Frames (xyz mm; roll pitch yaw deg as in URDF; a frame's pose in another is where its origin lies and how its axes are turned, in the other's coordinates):
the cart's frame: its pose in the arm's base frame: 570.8 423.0 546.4 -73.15 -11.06 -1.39
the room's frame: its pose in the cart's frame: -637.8 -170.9 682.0 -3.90 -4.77 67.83
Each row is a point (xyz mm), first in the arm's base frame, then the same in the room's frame.
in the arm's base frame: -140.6 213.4 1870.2
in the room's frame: -1135.5 -634.5 -434.3
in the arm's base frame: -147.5 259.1 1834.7
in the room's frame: -1096.6 -606.0 -401.5
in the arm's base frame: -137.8 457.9 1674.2
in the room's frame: -901.2 -511.9 -266.1
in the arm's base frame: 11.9 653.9 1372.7
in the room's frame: -522.1 -456.0 -196.2
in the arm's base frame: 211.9 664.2 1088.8
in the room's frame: -191.4 -463.7 -302.2
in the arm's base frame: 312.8 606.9 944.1
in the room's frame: -44.2 -470.9 -414.9
